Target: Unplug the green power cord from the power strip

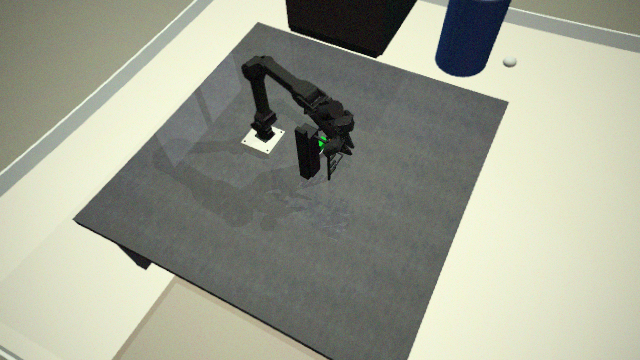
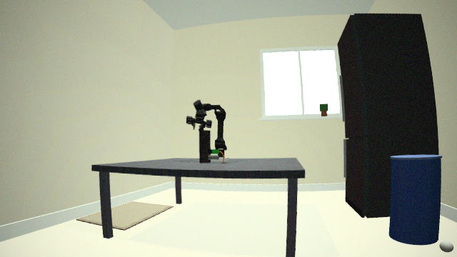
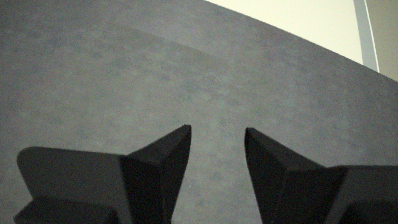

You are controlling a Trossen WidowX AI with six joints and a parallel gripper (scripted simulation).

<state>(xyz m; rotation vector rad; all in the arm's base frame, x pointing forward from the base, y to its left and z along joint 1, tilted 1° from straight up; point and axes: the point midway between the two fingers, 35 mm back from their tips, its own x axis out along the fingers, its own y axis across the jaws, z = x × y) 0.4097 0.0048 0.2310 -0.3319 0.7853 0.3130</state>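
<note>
Now: gripper tip 18 cm past the green plug, 15 cm above it and 4 cm to the right of it.
</note>
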